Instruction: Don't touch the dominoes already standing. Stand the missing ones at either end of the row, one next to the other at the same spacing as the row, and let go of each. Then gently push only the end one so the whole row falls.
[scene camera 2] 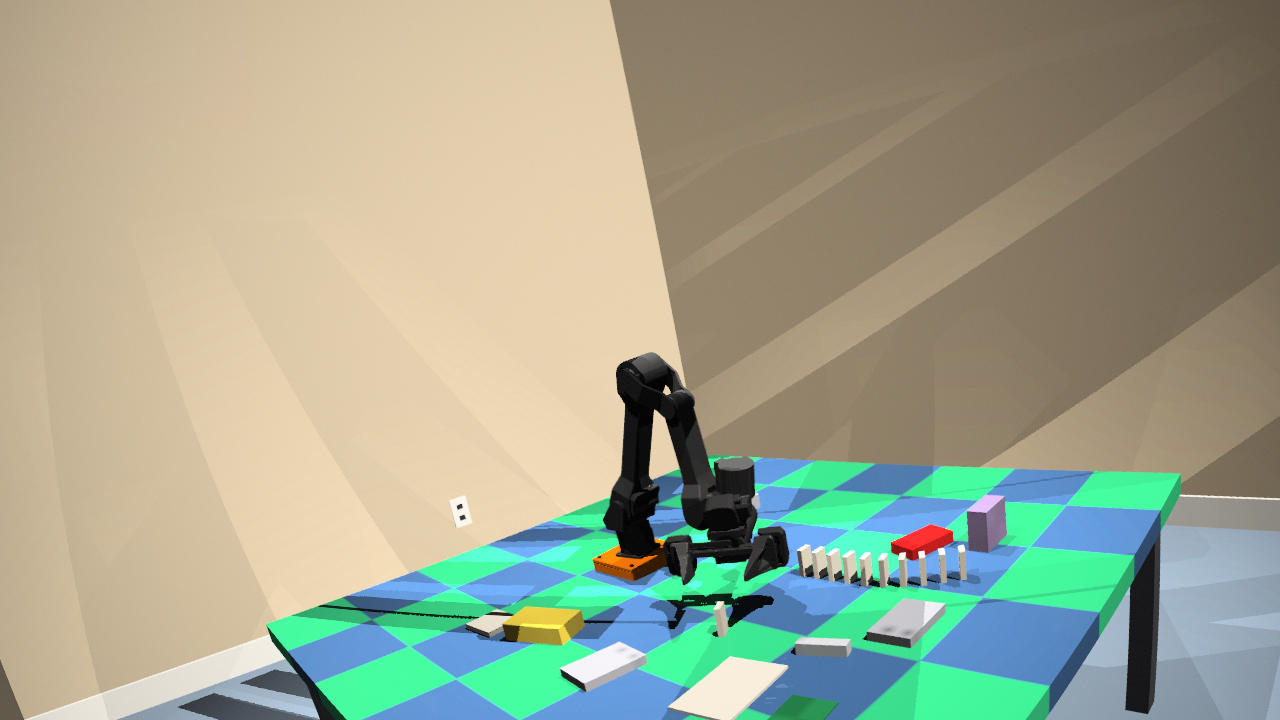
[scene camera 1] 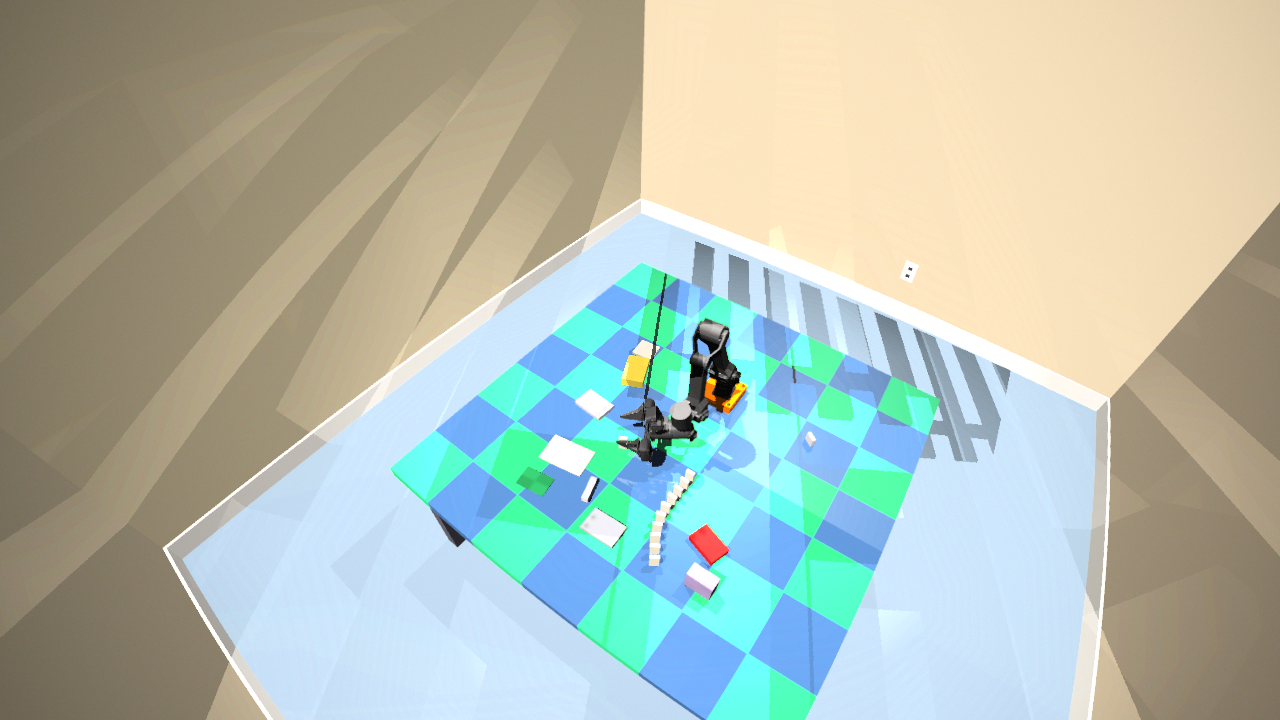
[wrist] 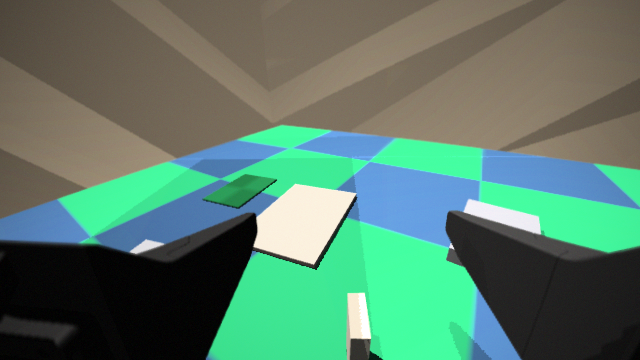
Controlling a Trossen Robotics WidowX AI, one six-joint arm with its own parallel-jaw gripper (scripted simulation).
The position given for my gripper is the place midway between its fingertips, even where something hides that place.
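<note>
My gripper (scene camera 2: 713,581) is open and holds nothing; you'd also find my gripper (scene camera 1: 618,429) in that other view, and the wrist view has my gripper (wrist: 350,221) as well. There's a red block (scene camera 2: 930,538), and scene camera 1 shows the red block (scene camera 1: 704,539) too, but in the wrist view the red block is out of frame. Then I see a lilac block (scene camera 2: 986,520), and that's the same lilac block (scene camera 1: 701,581) in scene camera 1, while in the wrist view the lilac block is out of frame. And there's a yellow block (scene camera 2: 553,626).
</note>
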